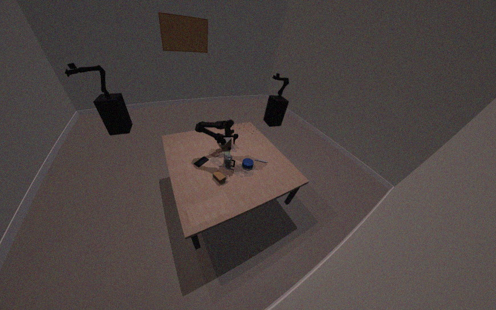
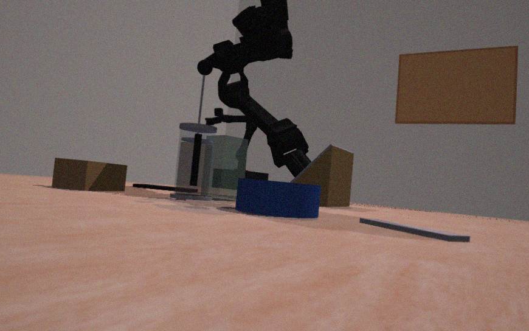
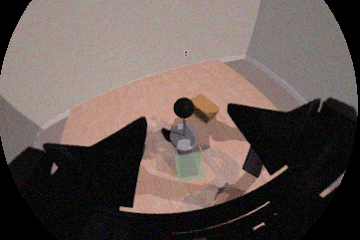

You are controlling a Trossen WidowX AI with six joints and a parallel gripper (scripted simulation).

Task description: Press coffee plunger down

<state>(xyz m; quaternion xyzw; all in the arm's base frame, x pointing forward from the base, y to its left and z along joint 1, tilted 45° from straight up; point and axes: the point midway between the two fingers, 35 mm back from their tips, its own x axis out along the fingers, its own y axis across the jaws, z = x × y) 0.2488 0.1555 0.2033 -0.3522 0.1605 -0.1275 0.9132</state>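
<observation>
My gripper tip is now 150 mm above the glass coffee press, 40 mm short of it and 10 mm to the right of it. Also, from my gripper tip: brown box 250 mm below, 160 mm ahead, 130 mm to the right; then flat black slab 270 mm below, 260 mm to the right, 110 mm behind; then thin grey strip 390 mm to the left, 270 mm below, 30 mm ahead.
</observation>
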